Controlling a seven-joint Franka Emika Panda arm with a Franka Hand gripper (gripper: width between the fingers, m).
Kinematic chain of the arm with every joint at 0, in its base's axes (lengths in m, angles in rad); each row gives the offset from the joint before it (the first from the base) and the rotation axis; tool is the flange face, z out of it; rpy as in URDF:
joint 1: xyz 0 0 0.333 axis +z
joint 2: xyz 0 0 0 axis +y
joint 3: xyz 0 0 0.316 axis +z
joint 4: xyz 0.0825 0 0 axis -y
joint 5: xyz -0.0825 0 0.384 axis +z
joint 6: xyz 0 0 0 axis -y
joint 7: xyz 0.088 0 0 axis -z
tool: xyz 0 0 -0.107 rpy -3.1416 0 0
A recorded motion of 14 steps. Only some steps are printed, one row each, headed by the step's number.
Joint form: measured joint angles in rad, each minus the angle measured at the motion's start. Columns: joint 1, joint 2, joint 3, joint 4, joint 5, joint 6, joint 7.
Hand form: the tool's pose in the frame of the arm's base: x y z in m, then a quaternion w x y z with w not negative. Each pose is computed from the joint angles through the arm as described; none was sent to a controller.
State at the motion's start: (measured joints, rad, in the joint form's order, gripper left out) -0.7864 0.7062 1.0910 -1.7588 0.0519 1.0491 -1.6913
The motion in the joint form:
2: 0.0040 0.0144 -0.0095 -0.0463 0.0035 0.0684 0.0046
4: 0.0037 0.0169 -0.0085 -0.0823 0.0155 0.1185 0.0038
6: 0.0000 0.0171 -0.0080 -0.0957 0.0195 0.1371 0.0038
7: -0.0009 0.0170 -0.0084 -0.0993 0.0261 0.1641 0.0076
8: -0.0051 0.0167 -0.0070 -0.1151 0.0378 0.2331 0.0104
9: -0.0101 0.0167 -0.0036 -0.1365 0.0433 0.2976 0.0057
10: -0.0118 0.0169 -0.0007 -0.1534 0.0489 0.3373 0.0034
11: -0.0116 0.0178 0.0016 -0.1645 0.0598 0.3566 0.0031
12: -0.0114 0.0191 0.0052 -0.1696 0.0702 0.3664 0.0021
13: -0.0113 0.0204 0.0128 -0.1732 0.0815 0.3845 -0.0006
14: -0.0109 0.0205 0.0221 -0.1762 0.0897 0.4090 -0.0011
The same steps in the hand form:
2: 0.4927 0.1067 0.3167 0.54610 -0.35954 -0.74007 0.15751
4: 0.4871 0.1152 0.3063 0.54819 -0.36226 -0.73906 0.14848
6: 0.4853 0.1166 0.3026 0.54874 -0.36495 -0.73811 0.14451
7: 0.4876 0.1184 0.3011 0.54559 -0.37287 -0.73825 0.13525
8: 0.4912 0.1230 0.2960 0.53724 -0.38911 -0.73972 0.11308
9: 0.4925 0.1276 0.2899 0.52905 -0.39980 -0.74257 0.09408
10: 0.4917 0.1320 0.2856 0.52541 -0.40492 -0.74364 0.08360
11: 0.4899 0.1361 0.2836 0.52730 -0.40628 -0.74221 0.07758
12: 0.4890 0.1395 0.2836 0.52991 -0.40571 -0.74117 0.07250
13: 0.4893 0.1446 0.2850 0.53004 -0.40554 -0.74204 0.06304
14: 0.4905 0.1503 0.2871 0.52664 -0.40742 -0.74423 0.05274

